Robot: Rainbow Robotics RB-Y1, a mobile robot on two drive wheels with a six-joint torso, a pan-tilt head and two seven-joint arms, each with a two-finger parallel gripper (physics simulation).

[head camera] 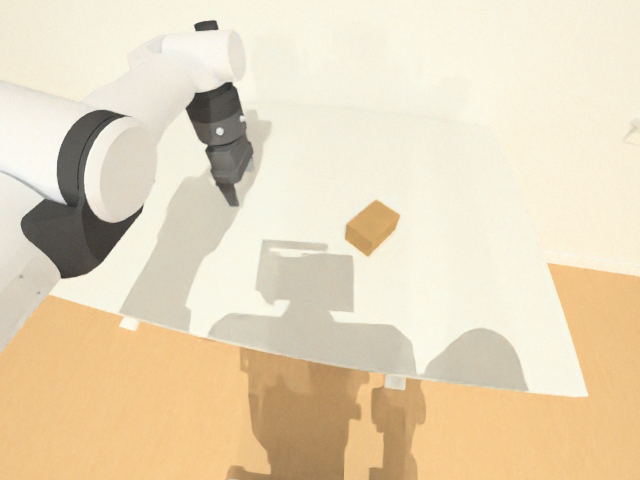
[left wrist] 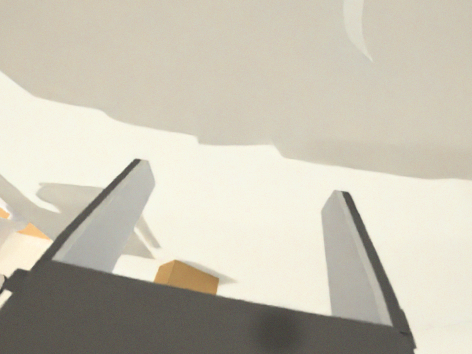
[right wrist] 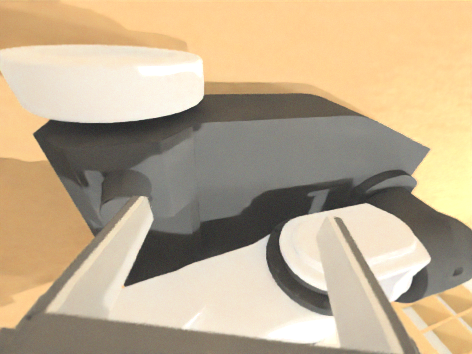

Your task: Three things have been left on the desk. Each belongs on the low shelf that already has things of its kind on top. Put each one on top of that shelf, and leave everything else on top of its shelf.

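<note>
A brown-orange block lies on the white desk, near the middle of the desk top in the head view. In the left wrist view the gripper's body hides part of it. My left gripper is open and empty above the desk, to the left of the block in the head view. My right gripper is open and empty, with the robot's own base and body behind its fingers in the right wrist view. The low shelves cannot be made out in these views.
A pale wall stands behind the desk. Wooden floor shows in front of the desk and around the base. The robot's dark base and a white wheel cover lie below the right gripper. A pale grid-like object shows at the lower right.
</note>
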